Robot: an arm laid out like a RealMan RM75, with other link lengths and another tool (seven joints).
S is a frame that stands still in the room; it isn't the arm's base.
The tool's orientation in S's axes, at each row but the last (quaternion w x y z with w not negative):
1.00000, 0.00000, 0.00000, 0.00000
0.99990, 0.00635, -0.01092, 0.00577
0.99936, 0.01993, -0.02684, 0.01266
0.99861, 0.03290, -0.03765, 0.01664
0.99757, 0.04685, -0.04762, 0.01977
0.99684, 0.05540, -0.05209, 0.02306
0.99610, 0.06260, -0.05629, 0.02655
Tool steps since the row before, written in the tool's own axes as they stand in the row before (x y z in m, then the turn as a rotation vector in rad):
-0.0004, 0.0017, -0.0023, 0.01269, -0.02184, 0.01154
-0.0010, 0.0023, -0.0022, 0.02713, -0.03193, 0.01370
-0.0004, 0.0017, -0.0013, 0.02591, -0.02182, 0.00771
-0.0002, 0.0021, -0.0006, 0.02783, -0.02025, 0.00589
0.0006, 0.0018, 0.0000, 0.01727, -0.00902, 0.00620
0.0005, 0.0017, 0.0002, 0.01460, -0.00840, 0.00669
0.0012, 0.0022, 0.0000, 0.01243, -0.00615, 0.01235
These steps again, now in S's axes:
-0.0004, 0.0017, -0.0023, 0.01269, -0.02184, 0.01154
-0.0010, 0.0023, -0.0022, 0.02720, -0.03179, 0.01389
-0.0004, 0.0017, -0.0013, 0.02603, -0.02148, 0.00824
-0.0002, 0.0021, -0.0005, 0.02802, -0.01973, 0.00668
0.0005, 0.0018, 0.0002, 0.01700, -0.00896, 0.00699
0.0004, 0.0017, 0.0004, 0.01426, -0.00851, 0.00726
0.0011, 0.0022, 0.0004, 0.01136, -0.00710, 0.01286

